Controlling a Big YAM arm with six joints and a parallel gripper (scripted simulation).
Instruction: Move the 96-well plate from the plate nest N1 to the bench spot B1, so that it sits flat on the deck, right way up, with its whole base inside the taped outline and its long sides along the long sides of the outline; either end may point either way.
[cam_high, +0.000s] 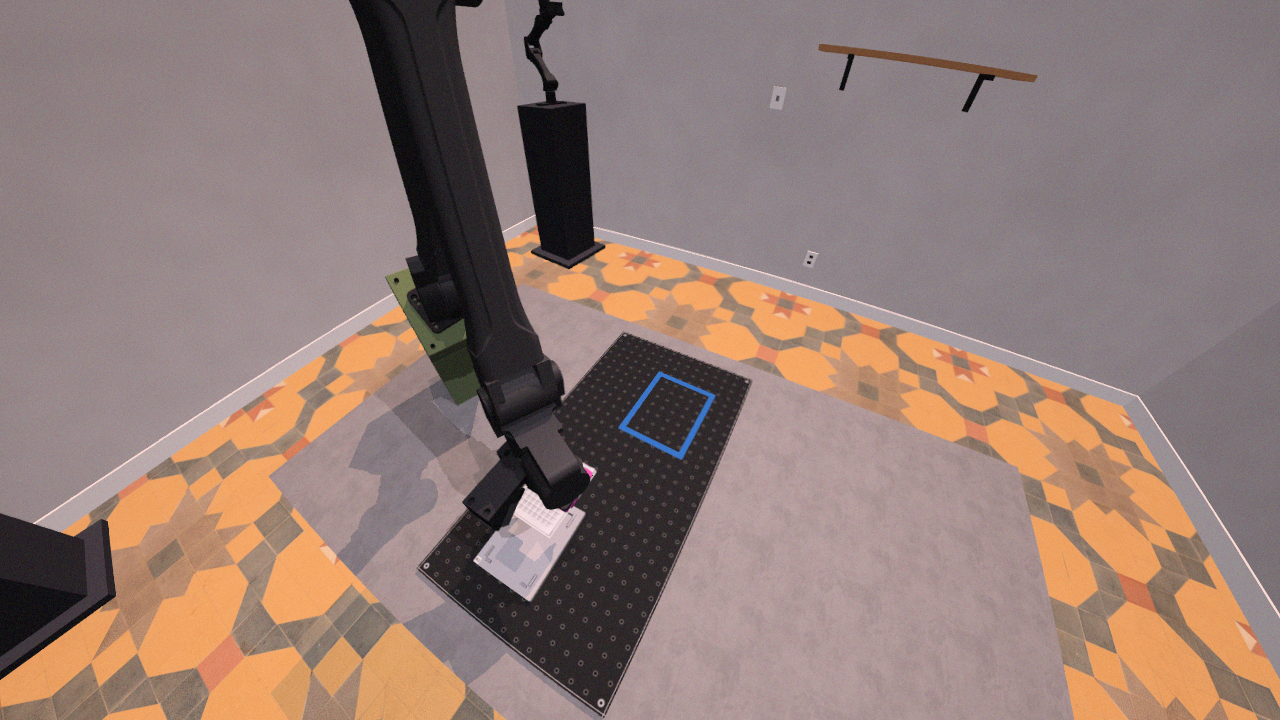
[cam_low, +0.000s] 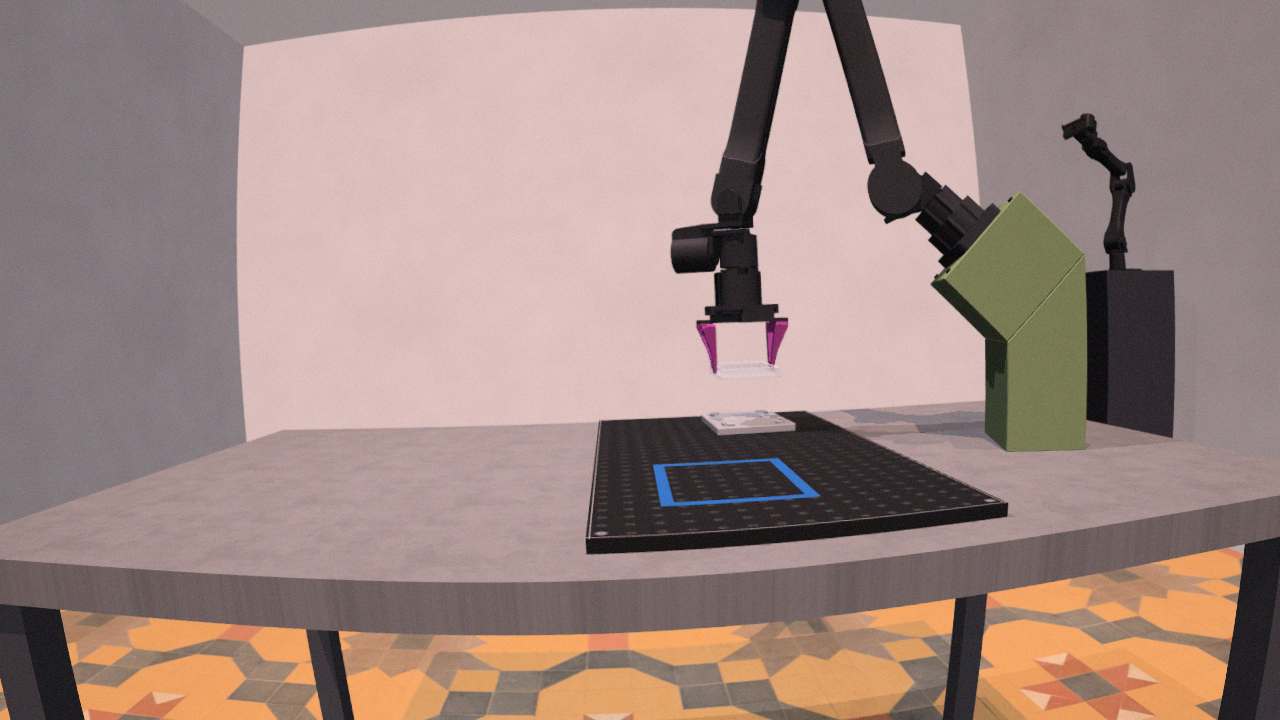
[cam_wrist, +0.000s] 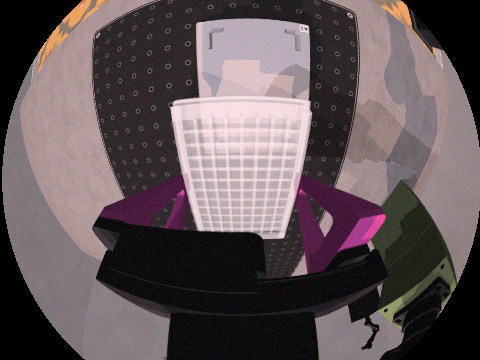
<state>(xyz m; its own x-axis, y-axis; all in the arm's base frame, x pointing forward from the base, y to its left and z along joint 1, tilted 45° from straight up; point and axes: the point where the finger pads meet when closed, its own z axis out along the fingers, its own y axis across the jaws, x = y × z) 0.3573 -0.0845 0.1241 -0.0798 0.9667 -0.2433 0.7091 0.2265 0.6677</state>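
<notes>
The grey plate nest N1 is 9 cm below my hand, 7 cm to the right of it and 1 cm behind it. Also, from my hand: white 96-well plate (1 cm below).
</notes>
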